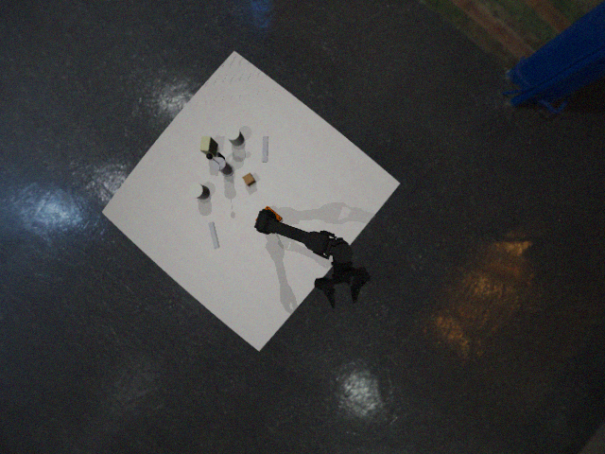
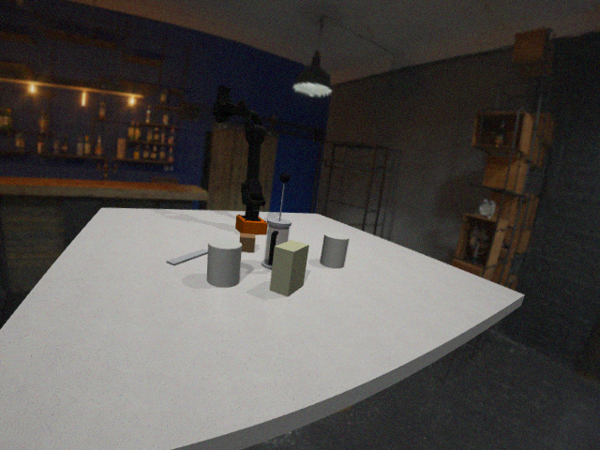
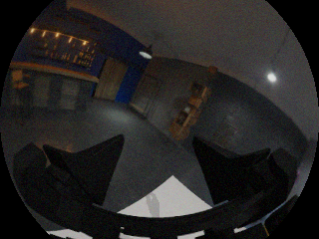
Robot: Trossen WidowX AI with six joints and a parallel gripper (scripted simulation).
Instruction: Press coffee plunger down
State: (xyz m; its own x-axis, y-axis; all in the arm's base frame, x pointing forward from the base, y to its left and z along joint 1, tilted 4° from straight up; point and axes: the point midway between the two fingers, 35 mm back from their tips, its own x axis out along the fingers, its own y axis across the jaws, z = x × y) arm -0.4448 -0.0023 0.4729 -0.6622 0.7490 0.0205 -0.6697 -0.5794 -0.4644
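The coffee press lies 83 cm ahead of my gripper tip, 13 cm to the right of it and 42 cm below it. Round my gripper tip: tan cube 67 cm ahead, 15 cm to the right, 52 cm below.
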